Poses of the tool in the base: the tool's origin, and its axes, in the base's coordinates. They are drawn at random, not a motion.
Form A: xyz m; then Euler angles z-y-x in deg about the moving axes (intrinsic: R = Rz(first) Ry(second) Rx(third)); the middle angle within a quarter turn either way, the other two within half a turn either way.
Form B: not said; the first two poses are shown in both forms.
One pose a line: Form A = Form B
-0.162, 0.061, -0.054, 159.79, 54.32, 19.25 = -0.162, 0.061, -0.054, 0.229, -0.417, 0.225, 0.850
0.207, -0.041, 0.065, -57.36, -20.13, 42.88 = 0.207, -0.041, 0.065, 0.835, 0.238, -0.315, -0.384
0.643, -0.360, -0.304, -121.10, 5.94, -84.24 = 0.643, -0.360, -0.304, 0.394, -0.296, 0.602, -0.628
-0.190, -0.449, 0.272, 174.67, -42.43, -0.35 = -0.190, -0.449, 0.272, 0.044, 0.361, -0.020, 0.931
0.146, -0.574, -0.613, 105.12, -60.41, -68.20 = 0.146, -0.574, -0.613, 0.659, 0.036, -0.638, 0.397
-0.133, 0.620, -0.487, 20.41, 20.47, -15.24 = -0.133, 0.620, -0.487, 0.956, -0.160, 0.150, 0.196
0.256, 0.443, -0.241, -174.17, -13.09, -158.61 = 0.256, 0.443, -0.241, 0.102, 0.071, -0.974, 0.190
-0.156, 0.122, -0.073, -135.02, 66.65, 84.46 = -0.156, 0.122, -0.073, 0.104, -0.591, 0.363, 0.713
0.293, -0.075, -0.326, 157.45, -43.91, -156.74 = 0.293, -0.075, -0.326, 0.396, -0.104, -0.906, 0.112
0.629, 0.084, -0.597, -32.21, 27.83, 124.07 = 0.629, 0.084, -0.597, 0.378, 0.855, -0.129, -0.330
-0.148, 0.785, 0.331, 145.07, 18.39, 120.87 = -0.148, 0.785, 0.331, 0.279, 0.182, 0.843, 0.423
